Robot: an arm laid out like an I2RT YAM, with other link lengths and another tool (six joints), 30 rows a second.
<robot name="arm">
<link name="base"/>
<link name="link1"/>
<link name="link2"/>
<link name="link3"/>
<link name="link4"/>
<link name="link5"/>
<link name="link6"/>
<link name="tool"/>
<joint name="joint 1" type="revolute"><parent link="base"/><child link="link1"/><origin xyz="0 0 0.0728"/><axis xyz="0 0 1"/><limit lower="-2.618" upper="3.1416"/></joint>
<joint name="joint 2" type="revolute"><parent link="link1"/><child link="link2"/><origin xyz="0.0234 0.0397 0.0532" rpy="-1.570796 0 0"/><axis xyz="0 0 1"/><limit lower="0" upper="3.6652"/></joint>
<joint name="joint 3" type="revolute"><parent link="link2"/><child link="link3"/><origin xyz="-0.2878 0 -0.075" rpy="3.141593 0 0"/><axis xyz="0 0 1"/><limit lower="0" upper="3.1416"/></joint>
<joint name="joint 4" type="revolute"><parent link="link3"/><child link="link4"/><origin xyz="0.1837 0.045 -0.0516"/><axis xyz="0 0 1"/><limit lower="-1.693" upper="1.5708"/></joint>
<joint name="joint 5" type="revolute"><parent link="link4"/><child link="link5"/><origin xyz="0.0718 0.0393 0.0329" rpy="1.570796 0 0"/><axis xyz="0 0 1"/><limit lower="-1.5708" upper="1.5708"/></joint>
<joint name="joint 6" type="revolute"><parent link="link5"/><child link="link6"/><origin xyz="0.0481 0 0.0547" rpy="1.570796 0 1.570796"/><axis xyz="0 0 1"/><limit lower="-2.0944" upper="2.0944"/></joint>
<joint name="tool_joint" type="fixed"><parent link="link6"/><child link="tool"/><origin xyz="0.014 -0.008 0.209" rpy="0 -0.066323 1.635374"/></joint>
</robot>
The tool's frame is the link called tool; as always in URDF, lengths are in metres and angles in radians.
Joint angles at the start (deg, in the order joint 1, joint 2, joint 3, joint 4, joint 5, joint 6):
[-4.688 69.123 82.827 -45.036 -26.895 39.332]
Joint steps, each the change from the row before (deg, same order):
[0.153 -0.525 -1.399 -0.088 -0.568 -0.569]
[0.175 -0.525 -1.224 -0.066 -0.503 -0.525]
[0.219 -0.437 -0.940 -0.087 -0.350 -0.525]
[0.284 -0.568 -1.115 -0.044 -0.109 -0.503]
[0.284 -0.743 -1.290 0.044 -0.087 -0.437]
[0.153 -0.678 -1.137 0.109 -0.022 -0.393]
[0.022 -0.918 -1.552 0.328 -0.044 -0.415]
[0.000 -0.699 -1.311 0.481 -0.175 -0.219]
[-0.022 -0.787 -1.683 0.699 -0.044 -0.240]
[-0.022 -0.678 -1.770 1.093 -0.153 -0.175]
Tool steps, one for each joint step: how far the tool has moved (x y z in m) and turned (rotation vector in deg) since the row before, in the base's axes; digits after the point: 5 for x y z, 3 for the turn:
[-0.00486 0.00363 -0.00708 -0.074 0.710 0.902]
[-0.00455 0.00343 -0.00575 -0.079 0.529 0.849]
[-0.00379 0.00297 -0.00438 -0.168 0.356 0.766]
[-0.00416 0.00235 -0.00502 -0.281 0.372 0.622]
[-0.00470 0.00225 -0.00505 -0.248 0.311 0.573]
[-0.00380 0.00116 -0.00413 -0.260 0.179 0.369]
[-0.00437 0.00055 -0.00499 -0.265 0.124 0.268]
[-0.00300 0.00089 -0.00368 -0.053 0.029 0.254]
[-0.00307 0.00024 -0.00521 -0.140 0.090 0.136]
[-0.00187 0.00061 -0.00470 -0.040 -0.083 0.192]

